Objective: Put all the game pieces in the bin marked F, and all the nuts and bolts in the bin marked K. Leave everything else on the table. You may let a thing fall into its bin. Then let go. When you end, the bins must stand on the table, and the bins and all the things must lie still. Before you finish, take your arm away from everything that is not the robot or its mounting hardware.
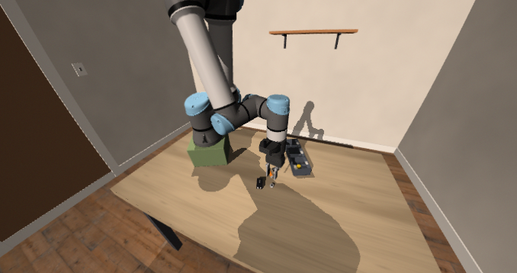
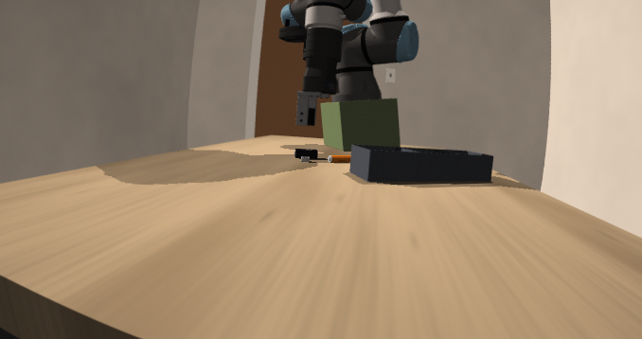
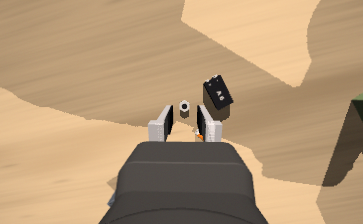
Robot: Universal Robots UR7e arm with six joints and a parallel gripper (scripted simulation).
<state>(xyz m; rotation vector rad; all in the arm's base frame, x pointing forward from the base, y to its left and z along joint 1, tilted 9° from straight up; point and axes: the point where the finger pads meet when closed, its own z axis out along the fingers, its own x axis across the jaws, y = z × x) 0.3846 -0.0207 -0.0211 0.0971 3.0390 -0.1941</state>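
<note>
The hex nut lies 80 mm below my hand. Round my hand: orange battery (30 mm behind, 60 mm to the left, 80 mm below); then black USB stick (20 mm behind, 110 mm to the left, 80 mm below); then black 9V battery (50 mm behind, 20 mm to the right, 80 mm below).
</note>
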